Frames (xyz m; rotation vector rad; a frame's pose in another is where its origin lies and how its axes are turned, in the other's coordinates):
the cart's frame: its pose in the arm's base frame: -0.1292 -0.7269 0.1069 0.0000 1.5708 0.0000
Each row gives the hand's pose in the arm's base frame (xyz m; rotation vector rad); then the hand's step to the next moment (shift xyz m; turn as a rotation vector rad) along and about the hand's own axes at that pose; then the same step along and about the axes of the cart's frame.
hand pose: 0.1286 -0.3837 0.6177 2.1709 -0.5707 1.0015
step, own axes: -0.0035 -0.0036 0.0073 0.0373 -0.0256 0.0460
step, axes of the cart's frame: 0.0077 -0.0025 0.0037 0.0028 -0.0200 0.0613
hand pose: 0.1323 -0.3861 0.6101 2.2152 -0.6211 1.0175
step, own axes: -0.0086 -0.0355 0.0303 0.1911 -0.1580 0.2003
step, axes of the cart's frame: 0.0343 0.0051 0.0324 0.0051 -0.0589 0.3132
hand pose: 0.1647 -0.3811 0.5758 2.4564 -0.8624 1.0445
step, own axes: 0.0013 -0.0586 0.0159 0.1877 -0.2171 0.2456
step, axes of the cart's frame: 0.0137 0.0359 0.0470 0.0421 -0.0358 0.3737
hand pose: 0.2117 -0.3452 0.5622 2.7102 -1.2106 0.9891
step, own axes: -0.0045 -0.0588 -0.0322 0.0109 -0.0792 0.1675
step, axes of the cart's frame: -0.0370 0.0524 0.0199 0.1095 0.0054 0.1498
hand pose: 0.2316 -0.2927 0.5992 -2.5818 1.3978 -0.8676
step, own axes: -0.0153 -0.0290 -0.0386 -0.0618 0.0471 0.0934
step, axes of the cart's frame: -0.0350 0.0363 -0.0047 0.1207 0.0038 -0.0133
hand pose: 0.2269 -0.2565 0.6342 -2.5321 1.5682 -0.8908
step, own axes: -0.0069 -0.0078 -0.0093 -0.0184 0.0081 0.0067
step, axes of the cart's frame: -0.0071 0.0120 -0.0004 0.0164 0.0096 -0.0094
